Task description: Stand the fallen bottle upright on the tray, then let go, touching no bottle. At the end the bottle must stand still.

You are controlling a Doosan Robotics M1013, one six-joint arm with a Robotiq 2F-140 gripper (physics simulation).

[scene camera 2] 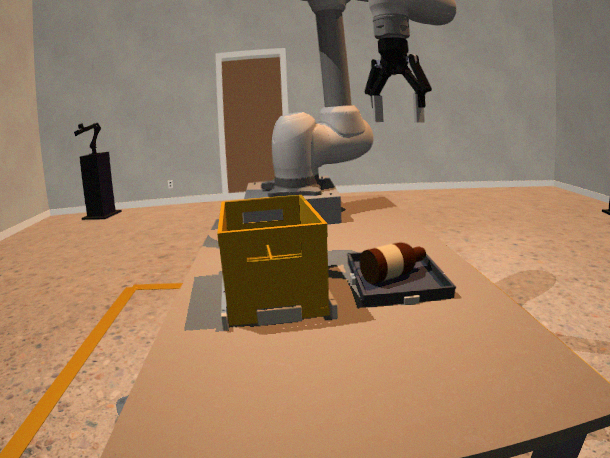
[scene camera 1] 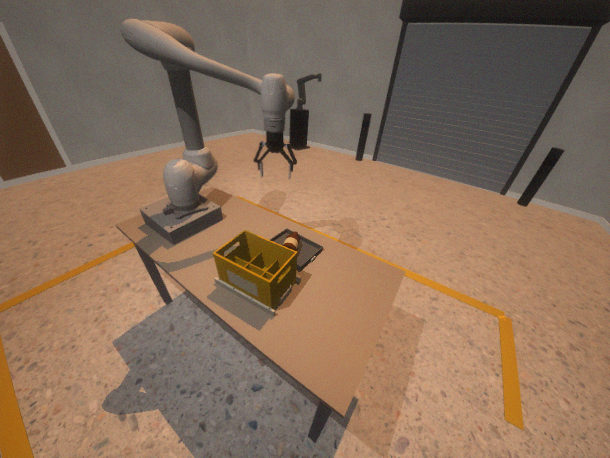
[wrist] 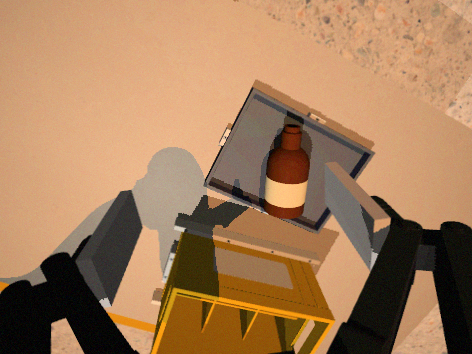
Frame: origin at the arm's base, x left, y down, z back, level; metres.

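Seen in the pictures: gripper, fingertip midpoint: (scene camera 2: 398, 122) (scene camera 1: 275, 177) (wrist: 230, 196); arm's base, origin of the base link: (scene camera 2: 297, 189) (scene camera 1: 187, 207).
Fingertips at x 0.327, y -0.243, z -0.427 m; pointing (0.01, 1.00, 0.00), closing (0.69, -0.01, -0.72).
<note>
Offsets run from my fingertips to a thing's top centre.
A brown bottle {dx -0.017, dy +0.261, dz -0.152 m} (scene camera 1: 292, 242) (scene camera 2: 390, 263) (wrist: 287, 175) with a cream label lies on its side in the dark shallow tray {dx -0.018, dy +0.315, dz -0.163 m} (scene camera 1: 311, 264) (scene camera 2: 385, 298) (wrist: 227, 140). Its base end leans on the tray wall nearest the crate, and its neck points toward the opposite wall. My gripper (scene camera 1: 275, 176) (scene camera 2: 399, 120) (wrist: 230, 196) is wide open, with nothing between its fingers. It points down, high above the table and well above the bottle, touching nothing. In the wrist view the bottle shows between the fingers, closer to the right one.
A yellow crate {dx -0.283, dy +0.165, dz -0.235 m} (scene camera 1: 245, 280) (scene camera 2: 275, 280) (wrist: 260, 270) with inner dividers stands right beside the tray, its walls higher than the tray. Small light brackets sit along the crate's foot. The arm's base block (scene camera 1: 172, 232) (scene camera 2: 327, 209) stands at the table's far end.
</note>
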